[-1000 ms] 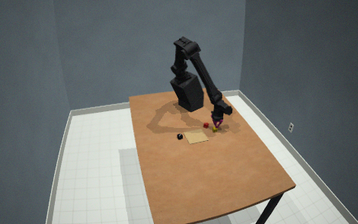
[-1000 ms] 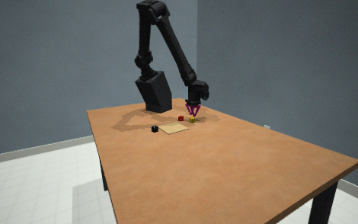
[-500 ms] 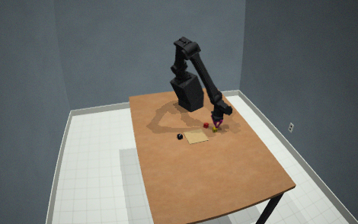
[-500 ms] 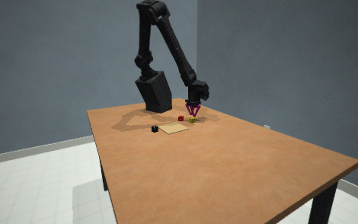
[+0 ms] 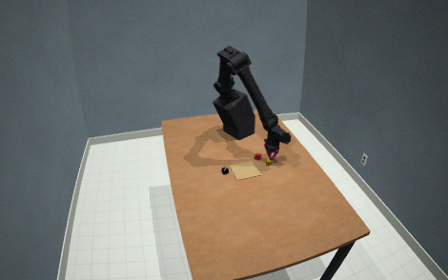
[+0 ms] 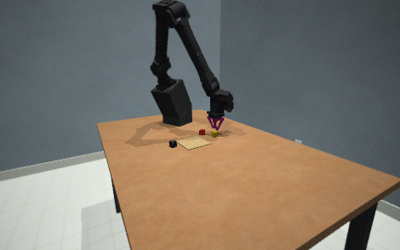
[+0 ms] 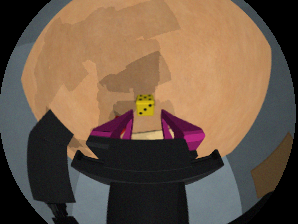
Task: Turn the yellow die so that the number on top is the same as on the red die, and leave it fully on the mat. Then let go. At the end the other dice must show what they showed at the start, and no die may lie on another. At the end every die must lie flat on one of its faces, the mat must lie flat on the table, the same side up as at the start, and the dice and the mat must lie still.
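My hand is 4 cm above the yellow die. From my hand the other things lie so: red die 7 cm behind, 4 cm to the right, 4 cm below; tan mat 16 cm to the right, 5 cm below, 1 cm ahead; black die 27 cm to the right, 4 cm below, 1 cm behind.
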